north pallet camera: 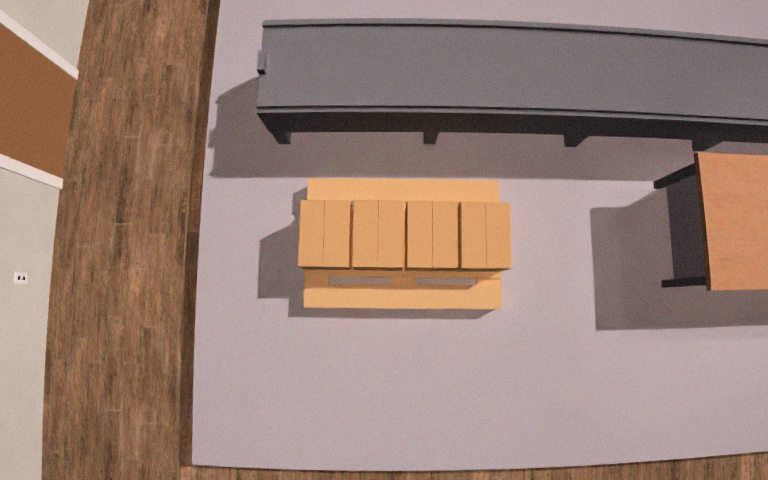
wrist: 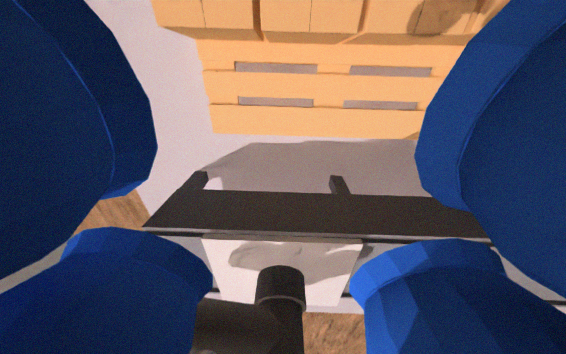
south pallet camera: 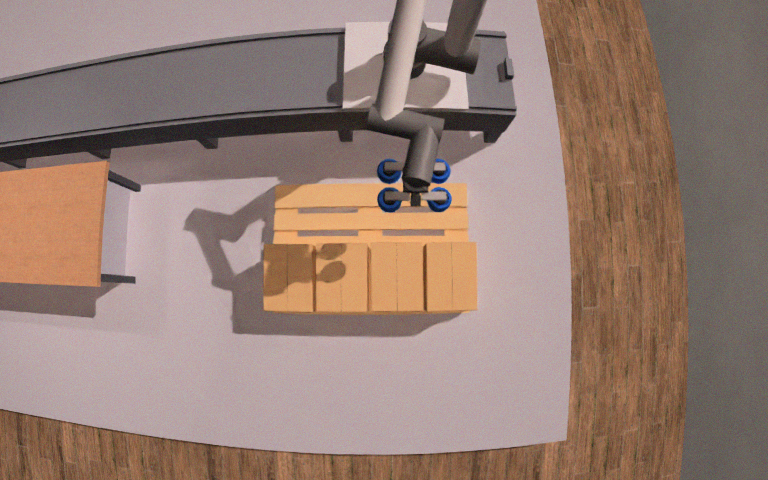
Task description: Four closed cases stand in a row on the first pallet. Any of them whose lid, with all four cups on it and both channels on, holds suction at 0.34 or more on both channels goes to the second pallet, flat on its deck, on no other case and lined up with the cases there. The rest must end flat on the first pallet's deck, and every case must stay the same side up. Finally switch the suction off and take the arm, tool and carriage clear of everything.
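Seen in the pictures: end effector, tool point: (wrist: 283, 220); arm's base, origin of the base link: (wrist: 280, 278).
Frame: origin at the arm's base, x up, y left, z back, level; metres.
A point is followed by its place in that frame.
Note:
Four closed tan cases (north pallet camera: 323, 233) @[z -0.967, x -0.177, y -5.868 m] (north pallet camera: 378, 233) @[z -0.966, x -0.176, y -5.561 m] (north pallet camera: 432, 233) @[z -0.965, x -0.178, y -5.260 m] (north pallet camera: 485, 233) @[z -0.964, x -0.177, y -4.961 m] stand side by side on the north pallet (north pallet camera: 402, 298) @[z -1.323, x -0.426, y -5.418 m], with narrow gaps. Four more closed cases (south pallet camera: 288, 277) @[z -1.214, x -0.178, y -0.659 m] (south pallet camera: 341, 288) @[z -1.273, x -0.178, y -0.362 m] (south pallet camera: 396, 277) @[z -1.215, x -0.176, y -0.063 m] (south pallet camera: 451, 277) @[z -1.220, x -0.177, y 0.239 m] stand in a row on the south pallet (south pallet camera: 317, 219) @[z -0.850, x -0.427, y -0.534 m] (wrist: 320, 121) @[z -0.708, x -0.426, y -0.179 m], along its side away from the rail. The arm's shadow falls on the two left ones. The vacuum head (south pallet camera: 414, 185) @[z -0.850, x 0.399, y 0.000 m] hangs above this pallet's rail-side edge, with no case on its four blue cups. In the wrist view, cases (wrist: 207, 14) @[z -1.054, x -0.177, y 0.232 m] (wrist: 310, 15) @[z -1.057, x -0.177, y -0.060 m] show at the top.
The rail (north pallet camera: 481, 67) (south pallet camera: 226, 84) runs behind both pallets. The white carriage (south pallet camera: 362, 45) @[z 0.121, x 0.000, y -0.245 m] (wrist: 235, 285) @[z 0.088, x 0.000, y 0.250 m] stands near the rail's south end. A brown-topped table (north pallet camera: 741, 226) @[z -0.937, x -0.040, y -3.465 m] (south pallet camera: 50, 226) @[z -0.916, x -0.040, y -2.342 m] stands between the pallets. Deck boards are bare between the south cases and the rail.

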